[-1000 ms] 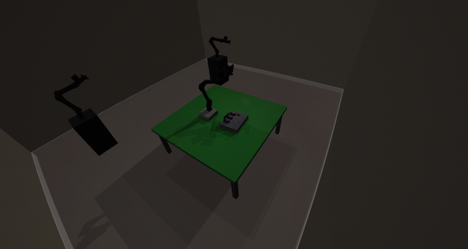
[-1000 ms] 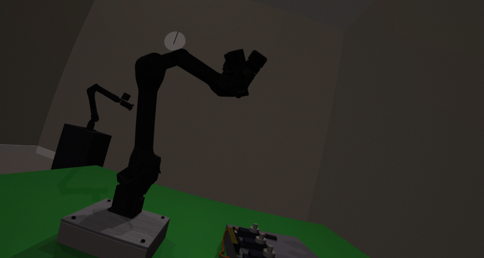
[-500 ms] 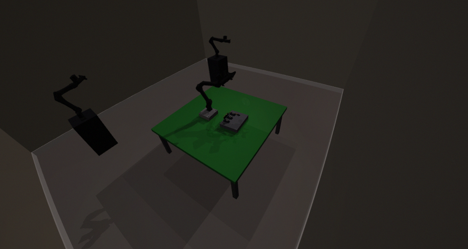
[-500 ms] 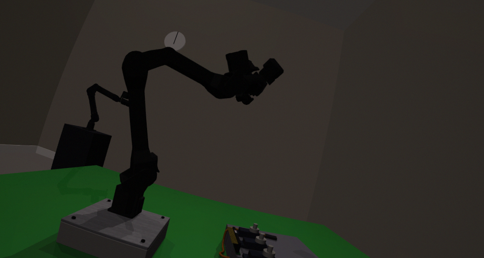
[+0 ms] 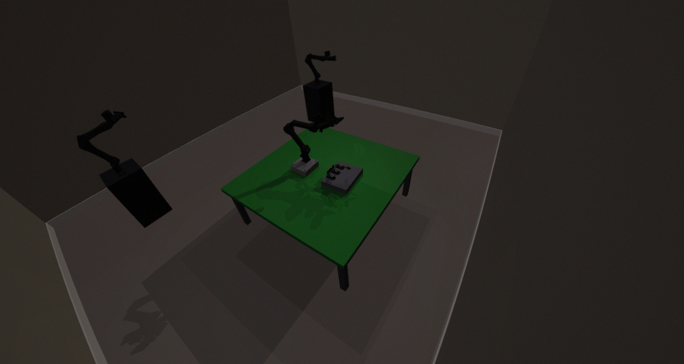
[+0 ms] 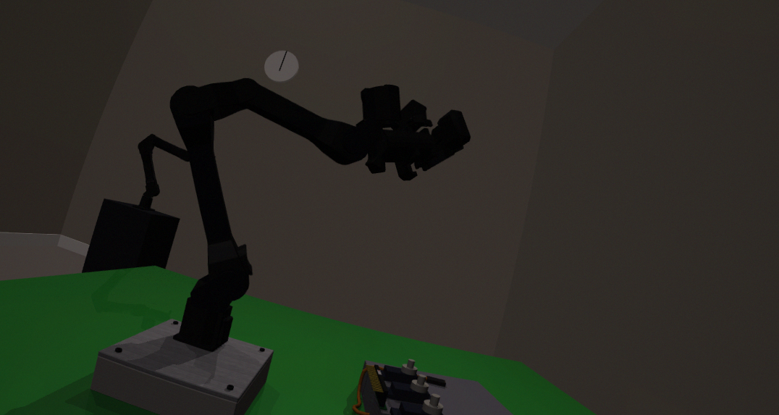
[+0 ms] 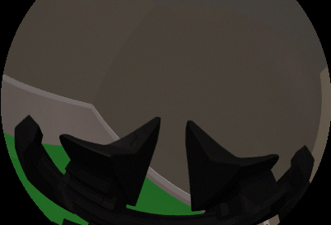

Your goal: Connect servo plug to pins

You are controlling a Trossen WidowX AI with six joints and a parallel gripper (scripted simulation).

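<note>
The red dot lies 60 mm behind my gripper tip, 130 mm to the right of it and 430 mm below it. Also, from my gripper tip: grey holder plate (100 mm ahead, 130 mm to the right, 480 mm below); pale band (60 mm behind, 130 mm to the right, 430 mm below).
</note>
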